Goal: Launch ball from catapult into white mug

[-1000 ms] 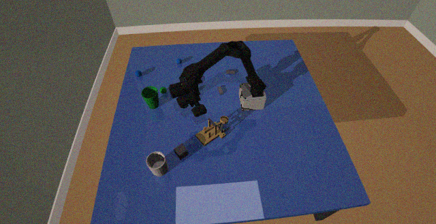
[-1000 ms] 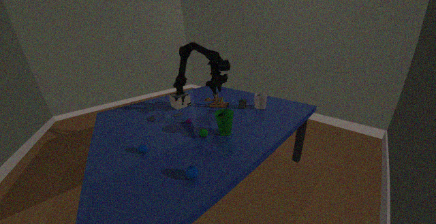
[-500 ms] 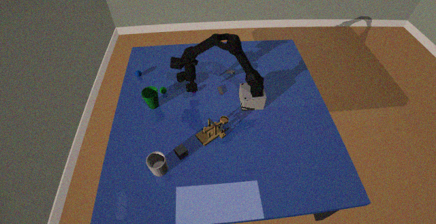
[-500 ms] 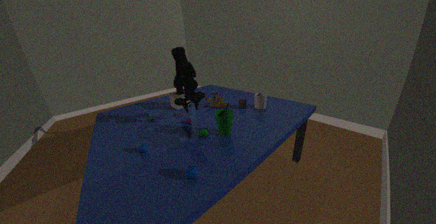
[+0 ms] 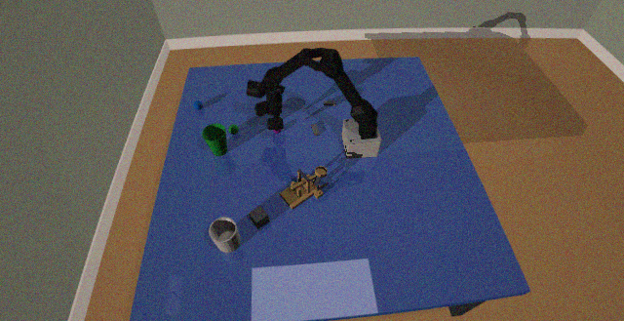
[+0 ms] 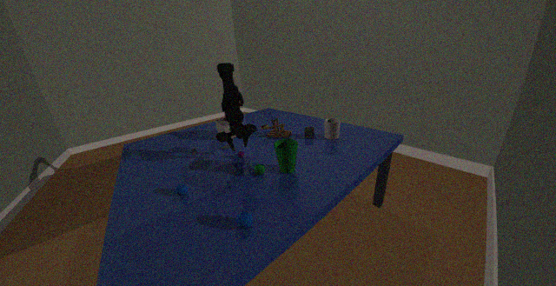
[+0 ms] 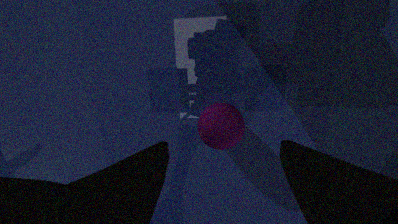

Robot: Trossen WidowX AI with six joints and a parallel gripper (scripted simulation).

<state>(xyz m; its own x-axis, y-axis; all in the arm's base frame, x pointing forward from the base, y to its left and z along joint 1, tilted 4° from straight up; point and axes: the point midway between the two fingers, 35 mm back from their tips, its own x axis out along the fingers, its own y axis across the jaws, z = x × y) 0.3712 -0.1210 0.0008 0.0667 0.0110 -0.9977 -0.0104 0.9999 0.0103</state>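
Right now the magenta ball is 30 mm below my gripper tip. From my gripper tip the other things lie so: green cup 250 mm ahead, 90 mm to the left, 20 mm below; then wooden catapult 130 mm behind, 300 mm to the left, 10 mm above; then green ball 190 mm ahead, 10 mm to the right, 20 mm below.
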